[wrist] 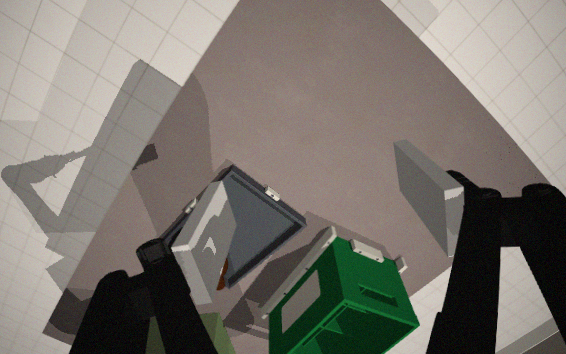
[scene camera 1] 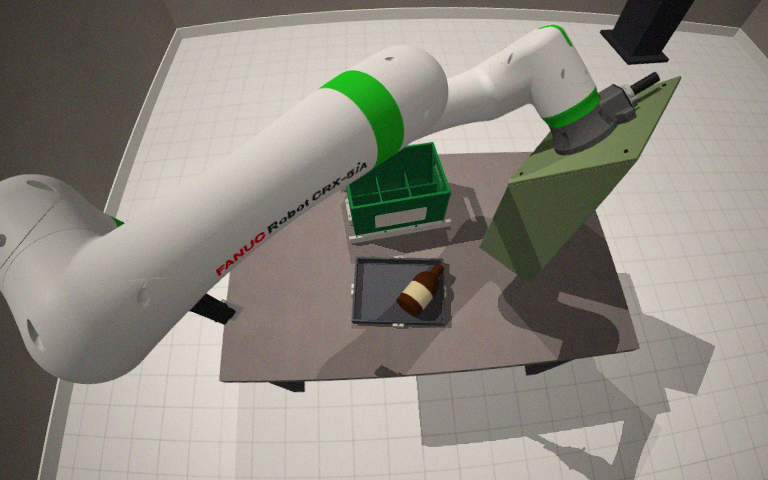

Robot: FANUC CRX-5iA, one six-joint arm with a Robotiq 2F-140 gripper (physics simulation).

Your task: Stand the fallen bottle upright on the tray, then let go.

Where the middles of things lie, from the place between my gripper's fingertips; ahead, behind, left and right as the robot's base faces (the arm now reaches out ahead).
My hand is 42 cm past the brown bottle (scene camera 1: 416, 296), 4 cm to the left of it and 35 cm above it.
